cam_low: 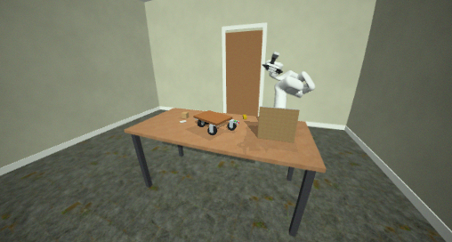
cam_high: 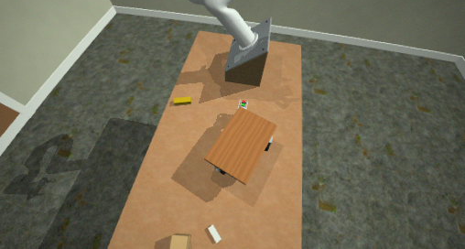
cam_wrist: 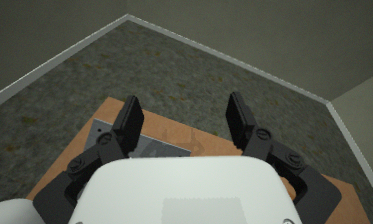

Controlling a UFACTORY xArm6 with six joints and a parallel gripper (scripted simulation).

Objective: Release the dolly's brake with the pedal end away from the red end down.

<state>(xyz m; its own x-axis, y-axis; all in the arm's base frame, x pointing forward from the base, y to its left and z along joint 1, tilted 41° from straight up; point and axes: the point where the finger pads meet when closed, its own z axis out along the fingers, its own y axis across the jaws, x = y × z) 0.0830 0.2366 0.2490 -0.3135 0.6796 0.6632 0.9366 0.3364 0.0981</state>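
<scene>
Right now my hand is 280 mm short of the brake pedal and 450 mm above it. Round my hand: cardboard box 910 mm ahead, 170 mm to the right, 500 mm below; then yellow block 260 mm ahead, 340 mm to the right, 520 mm below; then white block 860 mm ahead, 50 mm to the right, 520 mm below.
</scene>
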